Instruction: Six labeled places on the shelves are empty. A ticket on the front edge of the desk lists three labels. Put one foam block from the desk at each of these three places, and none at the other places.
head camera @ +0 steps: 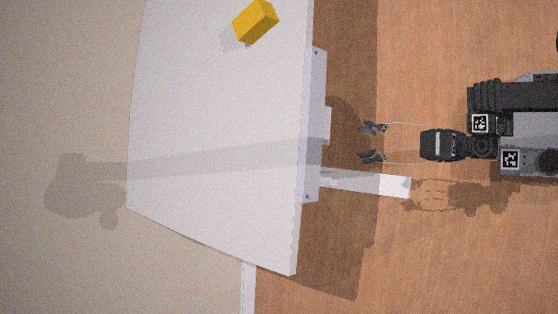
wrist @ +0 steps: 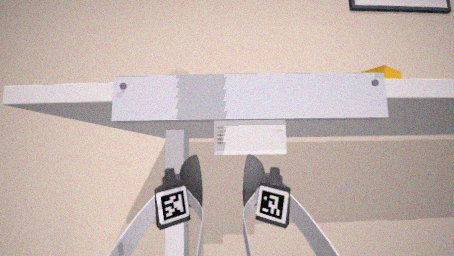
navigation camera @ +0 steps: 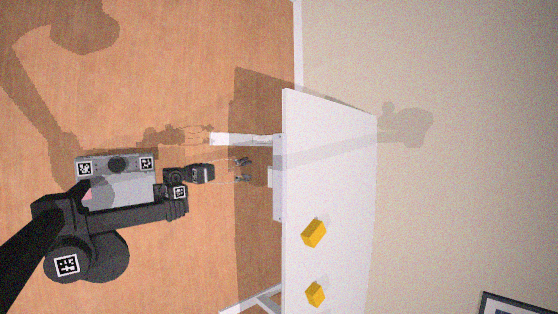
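Where they show: gripper, between the fingertips: (head camera: pixel 357 141) (navigation camera: pixel 252 169); robot's base, origin of its link: (head camera: pixel 549 161) (navigation camera: pixel 116 163).
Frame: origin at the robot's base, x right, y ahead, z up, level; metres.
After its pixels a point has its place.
My gripper (head camera: pixel 374 142) (navigation camera: pixel 243 170) @(x 0.422, y -0.027, z 0.617 m) (wrist: pixel 222 172) @(x 0.422, y -0.027, z 0.617 m) is open and empty, its fingers apart in front of the desk's front edge. The ticket (head camera: pixel 325 125) @(x 0.480, y -0.059, z 0.650 m) (navigation camera: pixel 270 176) @(x 0.480, y -0.058, z 0.647 m) (wrist: pixel 252 137) hangs below the plate on that edge, beyond the fingertips; its print is too small to read. A yellow foam block (head camera: pixel 254 22) @(x 0.581, y -0.275, z 0.765 m) (navigation camera: pixel 314 233) @(x 0.580, y -0.277, z 0.765 m) lies on the white desk (head camera: pixel 215 100) @(x 0.750, y -0.123, z 0.720 m) (navigation camera: pixel 330 190) @(x 0.747, y -0.149, z 0.720 m) (wrist: pixel 57 94); a second foam block (navigation camera: pixel 315 294) @(x 0.590, y -0.560, z 0.765 m) lies farther along in the navigation view. Part of a yellow block (wrist: pixel 385 72) shows above the desk edge in the wrist view. The shelves do not show.
A light plate (head camera: pixel 314 90) @(x 0.468, y -0.122, z 0.707 m) (navigation camera: pixel 277 200) @(x 0.467, y -0.136, z 0.695 m) (wrist: pixel 300 97) with screws runs along the desk's front edge. A white desk leg (head camera: pixel 392 185) (navigation camera: pixel 225 139) (wrist: pixel 175 150) reaches down beside the gripper. The wall (head camera: pixel 60 75) @(x 1.277, y -0.245, z 1.002 m) (navigation camera: pixel 450 175) @(x 1.283, y -0.132, z 1.130 m) stands behind the desk, with a dark picture frame (navigation camera: pixel 520 302) @(x 1.240, y -0.707, z 1.497 m) (wrist: pixel 400 8).
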